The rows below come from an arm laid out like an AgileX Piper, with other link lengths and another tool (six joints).
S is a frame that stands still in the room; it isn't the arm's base.
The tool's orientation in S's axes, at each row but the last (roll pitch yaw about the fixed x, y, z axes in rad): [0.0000, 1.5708, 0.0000]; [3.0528, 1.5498, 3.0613]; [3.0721, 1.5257, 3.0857]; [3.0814, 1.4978, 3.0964]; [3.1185, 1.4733, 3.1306]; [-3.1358, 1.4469, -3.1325]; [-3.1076, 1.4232, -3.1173]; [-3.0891, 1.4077, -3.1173]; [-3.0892, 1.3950, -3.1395]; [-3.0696, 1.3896, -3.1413]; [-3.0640, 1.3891, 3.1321]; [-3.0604, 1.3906, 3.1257]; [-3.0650, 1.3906, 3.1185]
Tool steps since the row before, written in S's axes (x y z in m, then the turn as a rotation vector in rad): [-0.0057, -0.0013, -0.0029, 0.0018, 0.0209, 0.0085]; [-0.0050, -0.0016, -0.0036, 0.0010, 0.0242, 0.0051]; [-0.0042, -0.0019, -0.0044, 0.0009, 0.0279, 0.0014]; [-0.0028, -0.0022, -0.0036, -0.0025, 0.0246, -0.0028]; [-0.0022, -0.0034, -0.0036, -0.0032, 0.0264, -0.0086]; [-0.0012, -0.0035, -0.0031, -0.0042, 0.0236, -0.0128]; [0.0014, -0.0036, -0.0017, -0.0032, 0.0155, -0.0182]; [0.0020, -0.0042, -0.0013, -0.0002, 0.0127, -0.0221]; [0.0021, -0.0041, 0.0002, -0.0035, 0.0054, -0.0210]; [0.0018, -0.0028, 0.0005, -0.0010, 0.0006, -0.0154]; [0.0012, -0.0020, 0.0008, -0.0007, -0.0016, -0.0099]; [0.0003, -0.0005, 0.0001, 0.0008, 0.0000, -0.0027]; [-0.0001, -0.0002, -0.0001, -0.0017, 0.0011, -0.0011]
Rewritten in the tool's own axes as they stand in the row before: [0.0029, -0.0013, -0.0057, -0.0085, 0.0209, 0.0018]; [0.0037, -0.0016, -0.0049, -0.0051, 0.0242, 0.0011]; [0.0046, -0.0019, -0.0040, -0.0014, 0.0279, 0.0012]; [0.0038, -0.0022, -0.0026, 0.0031, 0.0246, -0.0019]; [0.0038, -0.0034, -0.0019, 0.0089, 0.0264, -0.0020]; [0.0032, -0.0035, -0.0008, 0.0132, 0.0236, -0.0025]; [0.0015, -0.0036, 0.0017, 0.0184, 0.0156, -0.0006]; [0.0010, -0.0041, 0.0023, 0.0218, 0.0129, 0.0030]; [-0.0006, -0.0040, 0.0022, 0.0213, 0.0054, 0.0000]; [-0.0008, -0.0027, 0.0019, 0.0153, 0.0007, 0.0017]; [-0.0010, -0.0019, 0.0012, 0.0099, -0.0015, 0.0012]; [-0.0002, -0.0005, 0.0003, 0.0025, 0.0001, 0.0013]; [0.0001, -0.0002, -0.0001, 0.0014, 0.0009, -0.0016]
